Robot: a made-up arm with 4 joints.
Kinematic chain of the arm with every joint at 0, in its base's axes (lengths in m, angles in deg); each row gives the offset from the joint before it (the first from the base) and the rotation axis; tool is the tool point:
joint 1: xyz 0 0 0.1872 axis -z
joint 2: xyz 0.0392 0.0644 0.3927 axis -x
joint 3: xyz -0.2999 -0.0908 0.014 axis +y
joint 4: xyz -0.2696 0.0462 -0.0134 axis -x
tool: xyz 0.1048 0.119 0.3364
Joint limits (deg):
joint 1: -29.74..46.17
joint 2: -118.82..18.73
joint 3: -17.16..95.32
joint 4: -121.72..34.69
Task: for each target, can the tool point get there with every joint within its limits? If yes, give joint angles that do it. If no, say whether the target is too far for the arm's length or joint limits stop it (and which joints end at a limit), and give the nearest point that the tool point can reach.
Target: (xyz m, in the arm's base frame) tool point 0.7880 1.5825 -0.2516
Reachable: no: too far | nearest point -0.0125 0.5312 0.2930 | short by 1.429 m
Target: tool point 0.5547 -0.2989 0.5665
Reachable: no: joint limits stop it (at a limit: joint 1, joint 3) | nearest point 0.1362 -0.2073 0.5729 | short by 0.428 m
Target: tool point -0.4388 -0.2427 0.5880
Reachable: yes | joints 18.00 -20.32 60.79 -107.54
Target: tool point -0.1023 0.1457 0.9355
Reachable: yes | joints 10.82 -0.58 48.05 -1.91
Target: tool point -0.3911 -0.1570 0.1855
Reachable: yes | joints -21.04 -100.02 1.95 -87.78
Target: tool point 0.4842 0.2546 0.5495
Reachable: no: joint limits stop it (at a limit: joint 1, joint 2, joint 3) | nearest point 0.2184 0.2508 0.6563 | short by 0.286 m
